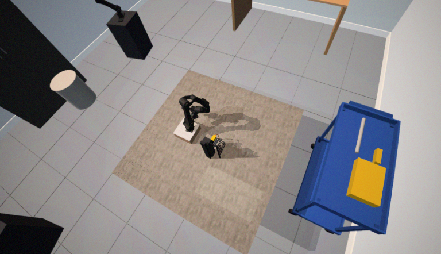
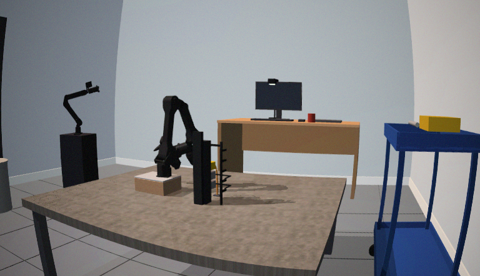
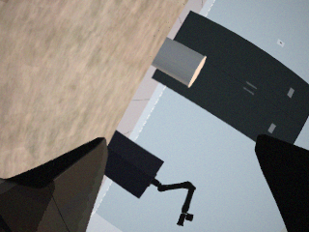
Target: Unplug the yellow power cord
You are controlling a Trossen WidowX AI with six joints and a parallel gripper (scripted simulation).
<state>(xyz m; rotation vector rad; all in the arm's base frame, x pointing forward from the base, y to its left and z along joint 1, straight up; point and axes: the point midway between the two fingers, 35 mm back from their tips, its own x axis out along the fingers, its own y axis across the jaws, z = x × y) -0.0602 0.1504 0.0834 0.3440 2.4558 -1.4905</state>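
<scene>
Now: gripper tip 35 cm short of the yellow plug, 25 cm to the left of it and 2 cm below it.
</scene>
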